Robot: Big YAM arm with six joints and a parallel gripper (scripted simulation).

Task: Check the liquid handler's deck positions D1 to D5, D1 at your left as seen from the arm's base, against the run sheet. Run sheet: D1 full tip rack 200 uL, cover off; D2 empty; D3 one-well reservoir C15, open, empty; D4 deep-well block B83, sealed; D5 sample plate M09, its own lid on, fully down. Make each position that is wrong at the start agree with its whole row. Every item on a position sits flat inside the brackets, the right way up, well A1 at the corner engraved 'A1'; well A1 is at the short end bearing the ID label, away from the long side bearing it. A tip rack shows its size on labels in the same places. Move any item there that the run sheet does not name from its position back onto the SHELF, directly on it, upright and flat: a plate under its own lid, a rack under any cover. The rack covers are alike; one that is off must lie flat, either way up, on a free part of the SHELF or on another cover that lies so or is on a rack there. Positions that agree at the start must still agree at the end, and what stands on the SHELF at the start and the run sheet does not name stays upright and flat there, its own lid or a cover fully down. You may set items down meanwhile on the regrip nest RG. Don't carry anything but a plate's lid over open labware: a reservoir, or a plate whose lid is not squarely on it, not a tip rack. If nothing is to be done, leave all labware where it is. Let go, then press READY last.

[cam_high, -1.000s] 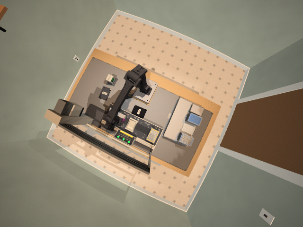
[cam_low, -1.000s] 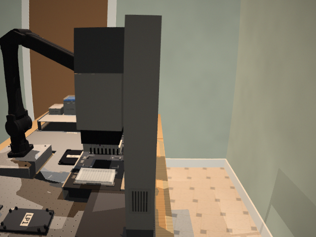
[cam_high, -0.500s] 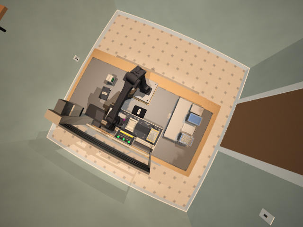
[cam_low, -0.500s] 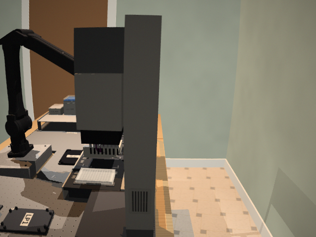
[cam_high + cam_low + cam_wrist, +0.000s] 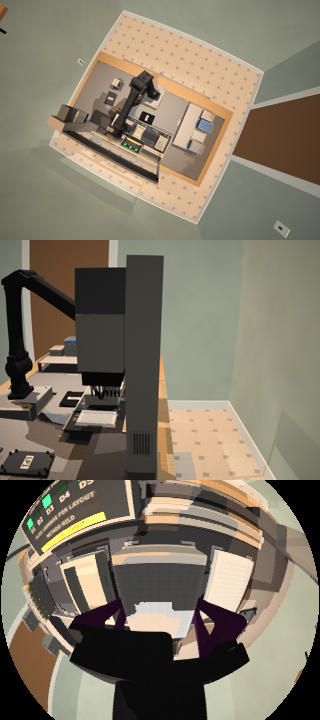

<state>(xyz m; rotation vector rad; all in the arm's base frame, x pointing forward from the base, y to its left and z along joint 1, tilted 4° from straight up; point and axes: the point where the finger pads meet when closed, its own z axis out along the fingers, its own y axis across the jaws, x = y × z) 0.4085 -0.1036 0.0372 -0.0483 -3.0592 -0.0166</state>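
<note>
My hand is 12 cm to the right of the cream reservoir and 4 cm above it. The rest, counted from my hand: yellow-framed tip rack 37 cm to the left, 1 cm below; then regrip nest 16 cm behind, 13 cm to the left, 9 cm below; then pale block 1 cm below.
</note>
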